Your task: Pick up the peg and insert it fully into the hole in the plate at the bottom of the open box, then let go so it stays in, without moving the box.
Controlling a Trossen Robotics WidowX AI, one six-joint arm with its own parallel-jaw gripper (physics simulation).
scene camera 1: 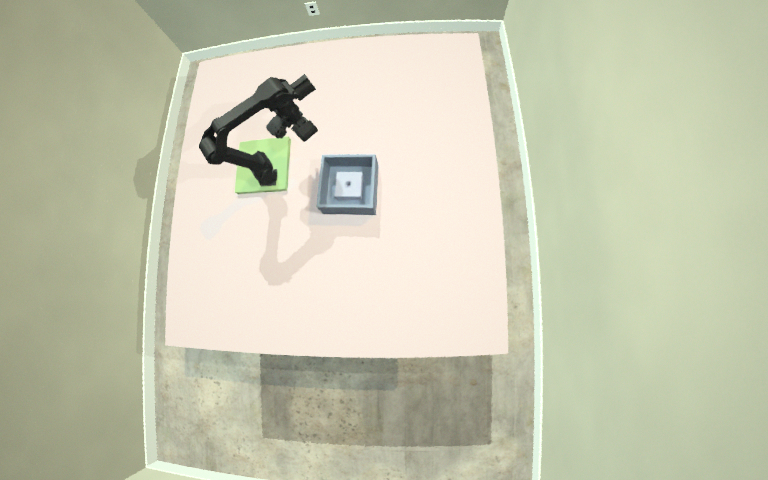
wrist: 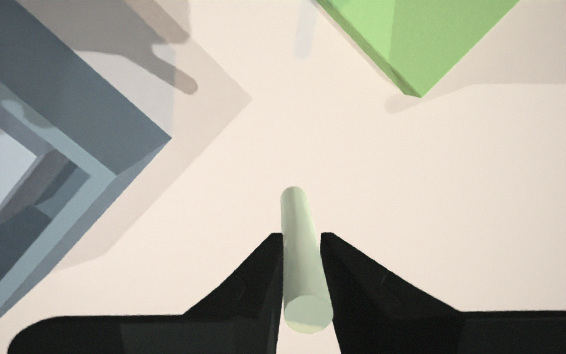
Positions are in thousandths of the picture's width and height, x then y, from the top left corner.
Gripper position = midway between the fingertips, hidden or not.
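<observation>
I can see my gripper in scene camera 1 (393,270), and a blue-grey box appears there too, in scene camera 1 (426,424). My gripper is visible again in the wrist view (533,691), and so is the box, in the wrist view (192,400).
</observation>
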